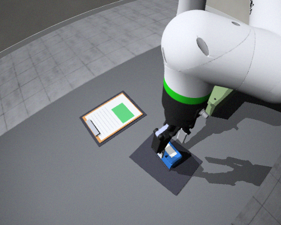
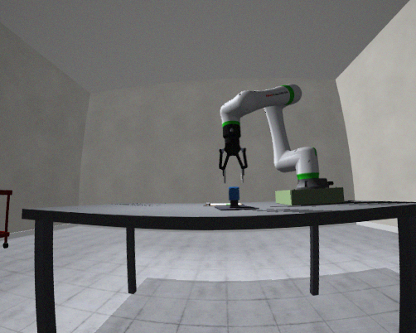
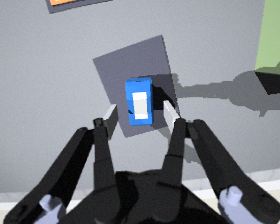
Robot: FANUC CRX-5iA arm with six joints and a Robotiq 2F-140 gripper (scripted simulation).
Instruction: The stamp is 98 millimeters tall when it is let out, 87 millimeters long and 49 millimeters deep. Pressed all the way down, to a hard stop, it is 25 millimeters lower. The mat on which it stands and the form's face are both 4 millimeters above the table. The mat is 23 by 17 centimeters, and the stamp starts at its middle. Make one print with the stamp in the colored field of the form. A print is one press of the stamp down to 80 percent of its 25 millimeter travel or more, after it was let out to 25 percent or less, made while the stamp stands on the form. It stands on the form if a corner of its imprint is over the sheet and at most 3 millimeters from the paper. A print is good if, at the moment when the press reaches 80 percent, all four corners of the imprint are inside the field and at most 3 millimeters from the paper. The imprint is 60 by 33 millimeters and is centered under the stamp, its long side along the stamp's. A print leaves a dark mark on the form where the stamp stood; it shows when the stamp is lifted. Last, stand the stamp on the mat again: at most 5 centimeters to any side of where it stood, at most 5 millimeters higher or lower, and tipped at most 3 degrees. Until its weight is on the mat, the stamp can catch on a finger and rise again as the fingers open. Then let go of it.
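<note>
Right now my hand is 100 mm above the blue stamp. Also, from my hand: dark mat 150 mm below.
</note>
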